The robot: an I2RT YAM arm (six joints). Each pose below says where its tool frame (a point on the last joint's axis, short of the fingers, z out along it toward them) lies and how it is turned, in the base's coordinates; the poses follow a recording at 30 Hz.
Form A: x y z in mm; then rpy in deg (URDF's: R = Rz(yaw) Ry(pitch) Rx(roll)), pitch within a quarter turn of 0, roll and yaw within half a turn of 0.
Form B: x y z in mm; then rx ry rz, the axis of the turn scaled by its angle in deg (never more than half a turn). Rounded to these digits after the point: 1 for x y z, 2 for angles.
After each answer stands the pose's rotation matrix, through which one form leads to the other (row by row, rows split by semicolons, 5 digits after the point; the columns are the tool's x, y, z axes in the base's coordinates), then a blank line. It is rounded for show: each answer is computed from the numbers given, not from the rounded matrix.
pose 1, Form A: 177.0, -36.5, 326.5, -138.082, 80.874, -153.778
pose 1, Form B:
177.0, -36.5, 326.5, 8.42, 96.89, -16.62
-0.14228 0.26295 0.95426; -0.07008 0.95897 -0.27469; -0.98734 -0.10596 -0.11802

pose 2, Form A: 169.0, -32.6, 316.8, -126.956, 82.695, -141.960
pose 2, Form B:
169.0, -32.6, 316.8, 7.75, 94.49, -16.06
-0.10014 0.25378 0.96206; -0.07835 0.96191 -0.26189; -0.99188 -0.10161 -0.07644

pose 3, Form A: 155.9, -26.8, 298.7, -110.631, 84.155, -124.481
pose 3, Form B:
155.9, -26.8, 298.7, 6.83, 92.16, -15.04
-0.05765 0.23663 0.96989; -0.08395 0.96692 -0.24089; -0.99480 -0.09531 -0.03588

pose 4, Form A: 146.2, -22.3, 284.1, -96.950, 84.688, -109.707
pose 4, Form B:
146.2, -22.3, 284.1, 5.96, 90.75, -14.12
-0.03122 0.21938 0.97514; -0.08716 0.97130 -0.22131; -0.99571 -0.09190 -0.01120

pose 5, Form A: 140.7, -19.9, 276.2, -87.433, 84.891, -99.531
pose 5, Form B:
140.7, -19.9, 276.2, 5.48, 89.88, -13.51
-0.01475 0.20893 0.97782; -0.08782 0.97388 -0.20941; -0.99603 -0.08896 0.00399

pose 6, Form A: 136.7, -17.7, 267.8, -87.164, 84.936, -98.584
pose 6, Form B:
136.7, -17.7, 267.8, 4.99, 89.87, -12.95
-0.01317 0.19742 0.98023; -0.08728 0.97635 -0.19781; -0.99610 -0.08816 0.00437

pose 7, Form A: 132.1, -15.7, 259.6, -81.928, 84.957, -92.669
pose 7, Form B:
132.1, -15.7, 259.6, 4.46, 89.41, -12.38
-0.00409 0.18619 0.98250; -0.08781 0.97865 -0.18583; -0.99613 -0.08703 0.01234

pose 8, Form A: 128.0, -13.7, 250.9, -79.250, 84.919, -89.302
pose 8, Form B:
128.0, -13.7, 250.9, 3.91, 89.18, -11.85
0.00108 0.17459 0.98464; -0.08856 0.98079 -0.17381; -0.99607 -0.08701 0.01652

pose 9, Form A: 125.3, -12.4, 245.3, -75.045, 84.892, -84.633
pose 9, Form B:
125.3, -12.4, 245.3, 3.56, 88.81, -11.45
0.00833 0.16692 0.98594; -0.08864 0.98221 -0.16554; -0.99603 -0.08602 0.02298

